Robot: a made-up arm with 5 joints.
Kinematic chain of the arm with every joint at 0, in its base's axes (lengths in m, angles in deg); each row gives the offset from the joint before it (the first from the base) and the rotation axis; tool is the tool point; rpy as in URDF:
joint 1: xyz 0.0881 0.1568 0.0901 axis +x
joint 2: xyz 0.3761 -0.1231 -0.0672 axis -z
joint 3: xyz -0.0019 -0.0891 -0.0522 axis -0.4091 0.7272 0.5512
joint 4: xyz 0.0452 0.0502 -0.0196 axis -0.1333 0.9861 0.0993
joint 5: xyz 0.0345 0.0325 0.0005 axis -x
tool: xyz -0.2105 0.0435 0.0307 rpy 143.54 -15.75 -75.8
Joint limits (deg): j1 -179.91..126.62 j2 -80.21..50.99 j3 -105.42..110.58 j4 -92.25..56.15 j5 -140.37..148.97
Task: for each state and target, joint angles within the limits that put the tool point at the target. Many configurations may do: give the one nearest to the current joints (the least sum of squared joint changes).
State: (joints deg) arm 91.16 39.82 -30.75 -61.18 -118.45
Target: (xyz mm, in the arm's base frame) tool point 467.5 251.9 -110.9
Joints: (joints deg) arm 46.34 41.33 -52.11 -27.71 -103.92
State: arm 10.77 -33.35 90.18 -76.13 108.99
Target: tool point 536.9 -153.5 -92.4
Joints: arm 25.06 -54.09 110.58 -31.06 113.52
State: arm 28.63 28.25 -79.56 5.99 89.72
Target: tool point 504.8 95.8 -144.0
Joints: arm 2.44 30.86 -39.05 -20.14 114.09
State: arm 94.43 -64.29 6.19 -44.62 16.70
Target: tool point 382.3 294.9 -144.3
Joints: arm 87.74 -74.72 -5.99 -11.08 5.10
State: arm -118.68 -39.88 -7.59 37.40 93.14
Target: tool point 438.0 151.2 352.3
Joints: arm -104.70 -76.71 2.87 37.80 107.58
